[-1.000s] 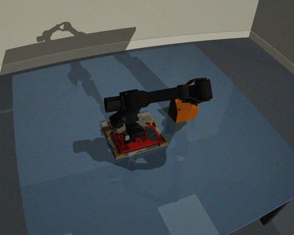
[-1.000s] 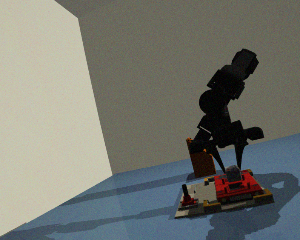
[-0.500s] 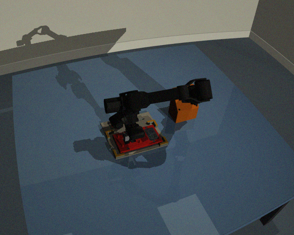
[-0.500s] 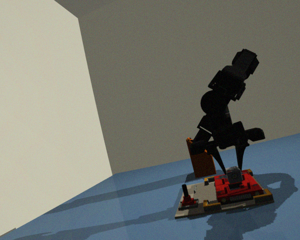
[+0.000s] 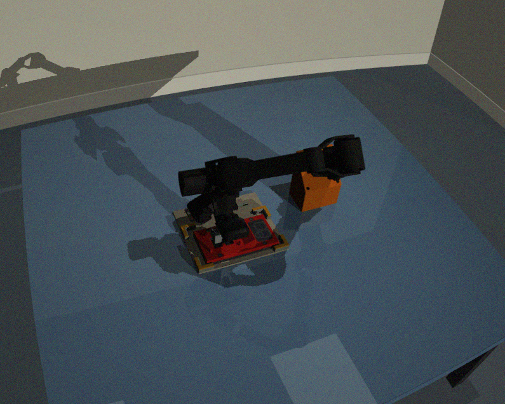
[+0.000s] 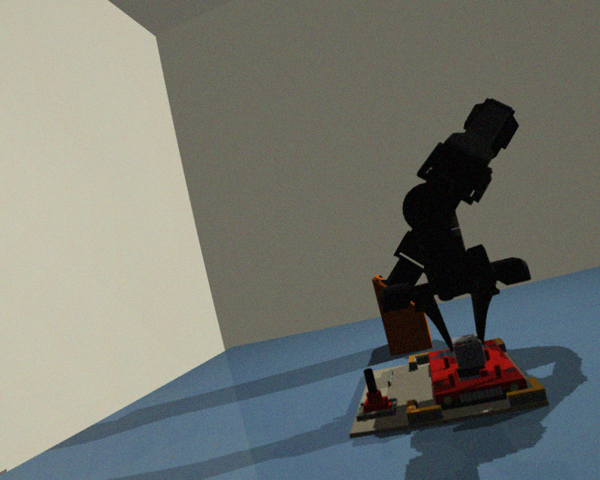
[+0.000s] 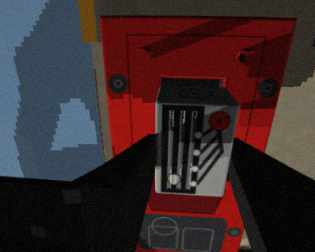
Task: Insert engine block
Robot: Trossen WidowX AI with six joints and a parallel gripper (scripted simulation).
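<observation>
Right now the grey base plate is 5 cm below my gripper tip, 4 cm to the right of it and 3 cm behind it. The rest, counted from my gripper tip: grey engine block 1 cm below.
</observation>
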